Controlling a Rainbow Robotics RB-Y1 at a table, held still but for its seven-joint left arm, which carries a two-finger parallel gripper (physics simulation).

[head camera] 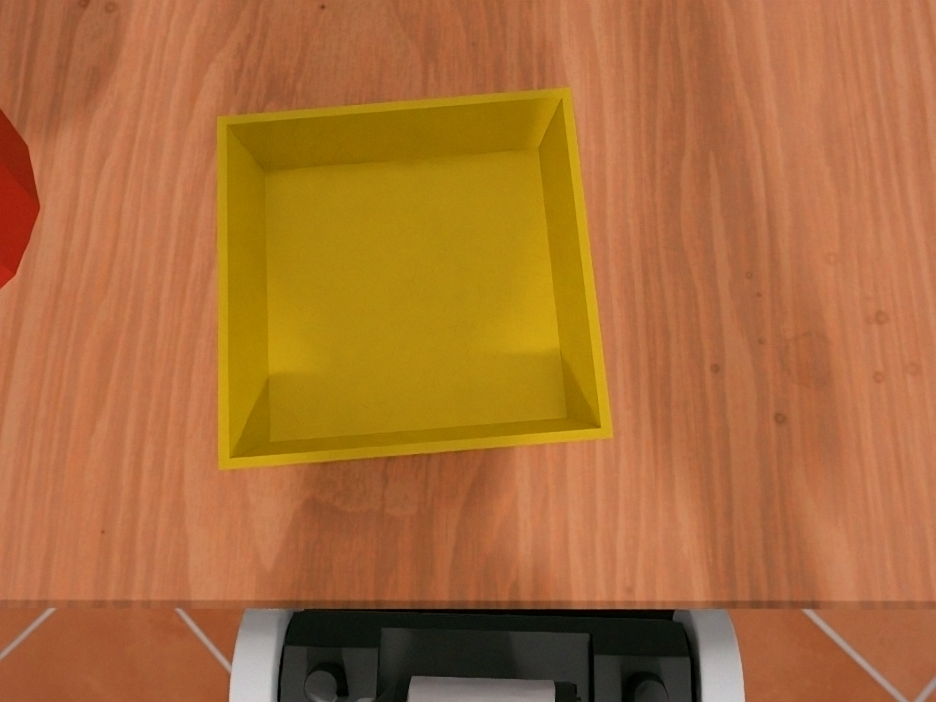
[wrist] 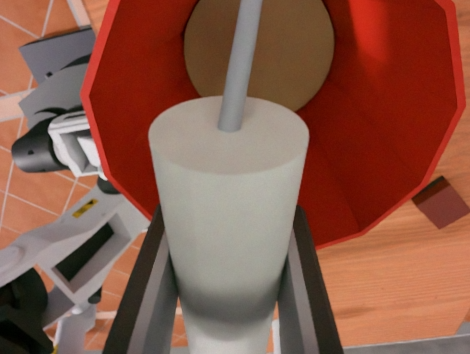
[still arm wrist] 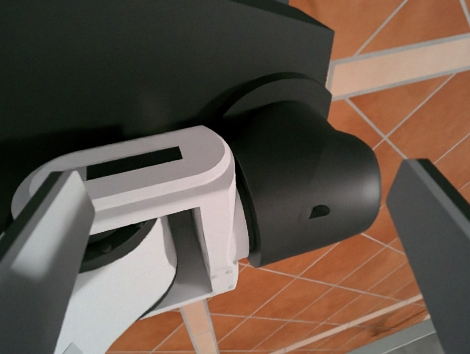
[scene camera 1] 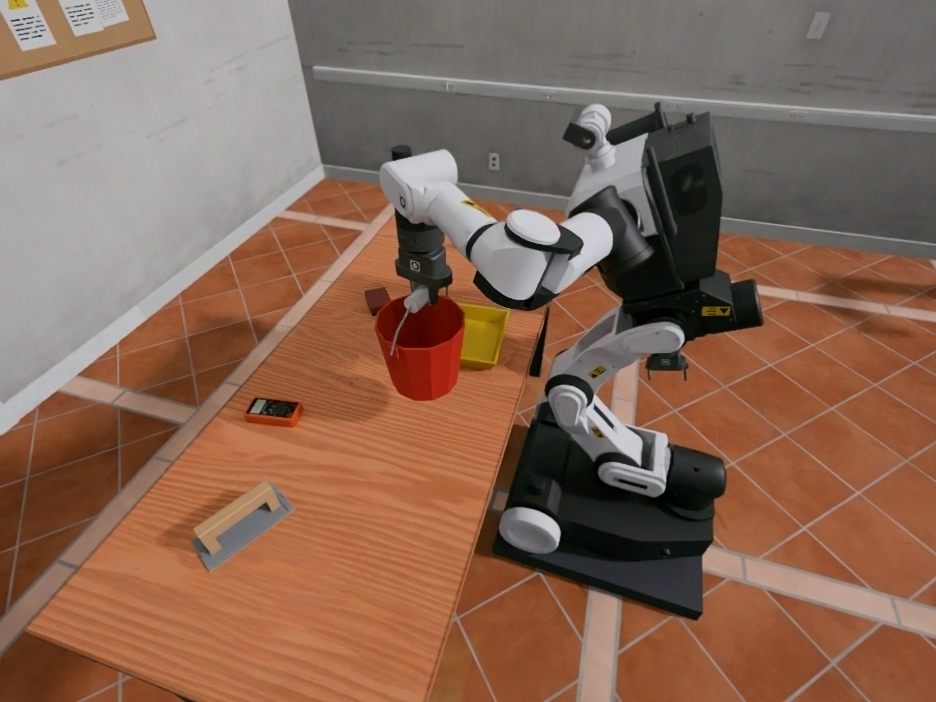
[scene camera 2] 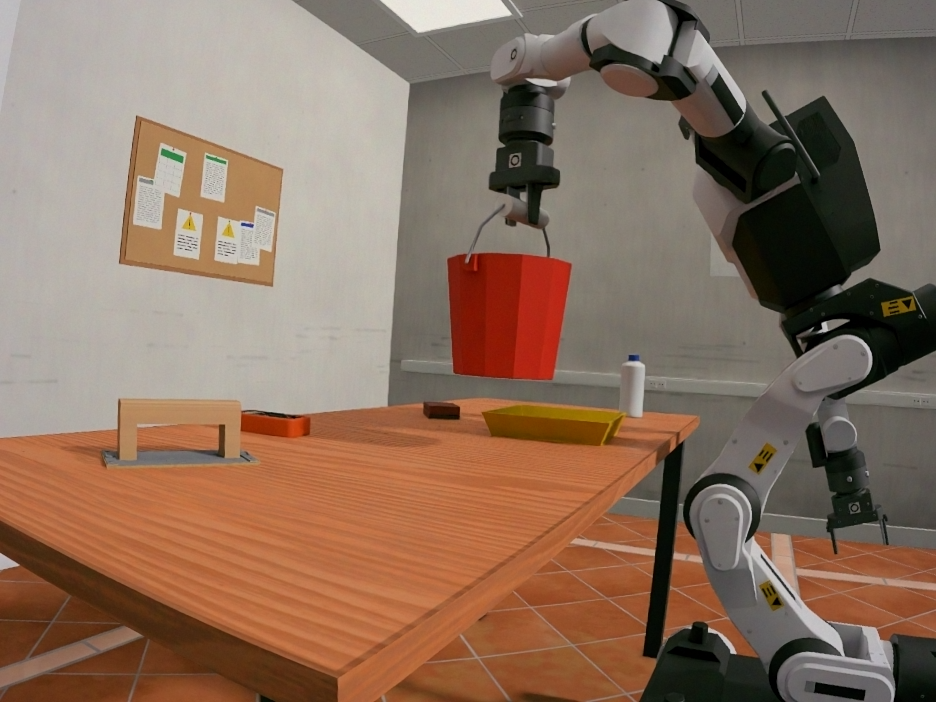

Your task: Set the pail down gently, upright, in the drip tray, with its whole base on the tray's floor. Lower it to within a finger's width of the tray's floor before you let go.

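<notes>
The red pail (head camera: 11, 204) (scene camera 1: 424, 370) (scene camera 2: 508, 317) (wrist: 390, 125) hangs upright, well above the table, from its wire bail. My gripper (scene camera 1: 427, 296) (scene camera 2: 523, 215) (wrist: 229, 220) is shut on the pail's pale round handle (wrist: 227, 260), one finger on each side. The yellow drip tray (head camera: 245, 302) (scene camera 1: 483, 340) (scene camera 2: 544, 429) lies on the table and is empty. In the head view the pail shows in part at the left edge, to the left of the tray and apart from it. In scene camera 2 its base is higher than the tray's rim. The tray does not show in the wrist view.
A dark red block (scene camera 1: 377, 299) (scene camera 2: 440, 410) (wrist: 441, 202) lies on the table near the tray. A white bottle (scene camera 2: 632, 386) with a blue cap stands behind the tray. An orange multimeter (scene camera 1: 273, 411) (scene camera 2: 275, 426) and a wooden-handled trowel (scene camera 1: 240, 521) (scene camera 2: 177, 411) lie farther along the table.
</notes>
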